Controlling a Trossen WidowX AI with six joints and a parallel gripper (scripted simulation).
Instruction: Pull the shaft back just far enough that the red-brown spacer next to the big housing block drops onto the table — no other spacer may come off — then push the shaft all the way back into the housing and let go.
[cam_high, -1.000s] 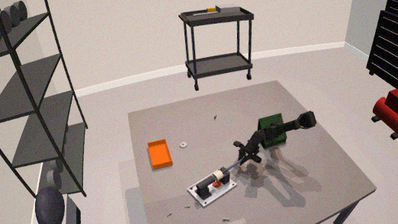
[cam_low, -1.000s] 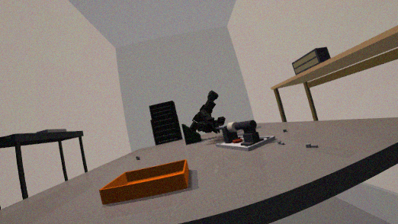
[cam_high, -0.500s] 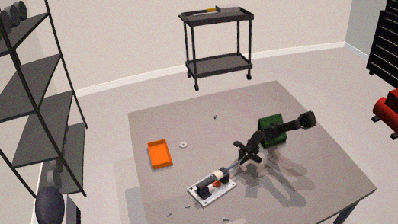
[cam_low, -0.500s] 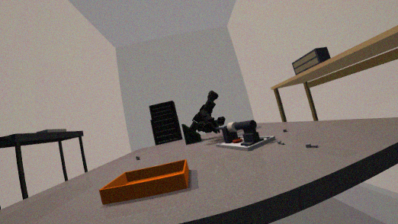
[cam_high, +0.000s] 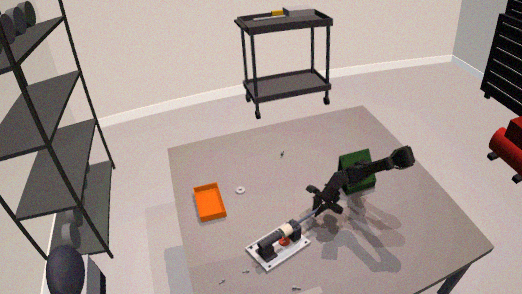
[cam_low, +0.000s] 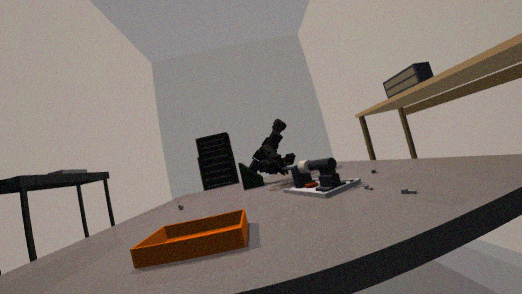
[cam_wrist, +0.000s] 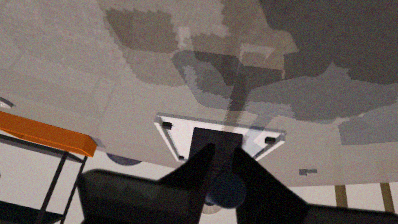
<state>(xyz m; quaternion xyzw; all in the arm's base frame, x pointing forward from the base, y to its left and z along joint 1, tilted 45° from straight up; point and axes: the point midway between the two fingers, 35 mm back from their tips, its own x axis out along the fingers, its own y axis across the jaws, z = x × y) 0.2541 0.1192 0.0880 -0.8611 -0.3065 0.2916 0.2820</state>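
Now: gripper tip 6 cm short of the dark shaft, 2 cm to the right of it and 2 cm below it. The rest, counted from my gripper tip: cream spacer: 15 cm ahead, 6 cm to the left, 2 cm above; then red-brown spacer: 15 cm ahead, 6 cm to the left, 4 cm below; then orange tray: 41 cm ahead, 26 cm to the right, 5 cm below.
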